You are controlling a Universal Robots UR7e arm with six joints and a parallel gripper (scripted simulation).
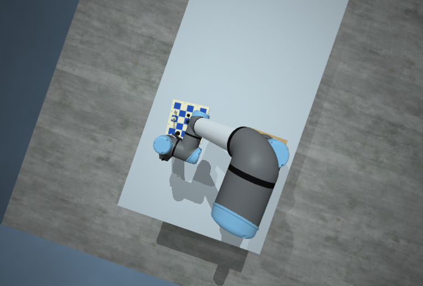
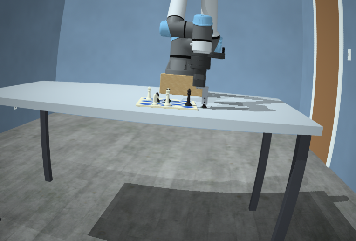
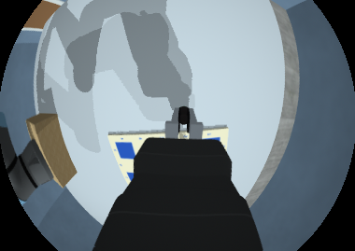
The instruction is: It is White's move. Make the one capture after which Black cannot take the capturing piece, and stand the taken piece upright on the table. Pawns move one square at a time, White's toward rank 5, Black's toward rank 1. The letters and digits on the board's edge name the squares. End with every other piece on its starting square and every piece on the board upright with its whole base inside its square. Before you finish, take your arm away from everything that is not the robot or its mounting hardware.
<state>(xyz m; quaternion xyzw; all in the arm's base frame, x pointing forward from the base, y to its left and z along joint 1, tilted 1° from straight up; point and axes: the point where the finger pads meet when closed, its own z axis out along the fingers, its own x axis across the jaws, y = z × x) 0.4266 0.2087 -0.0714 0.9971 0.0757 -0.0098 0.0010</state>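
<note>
Now: the tall black piece 60 mm to the right of my hand and 20 mm ahead of it. From my hand the other things lie so: white pawn-like piece (220 mm to the right, 20 mm behind).
</note>
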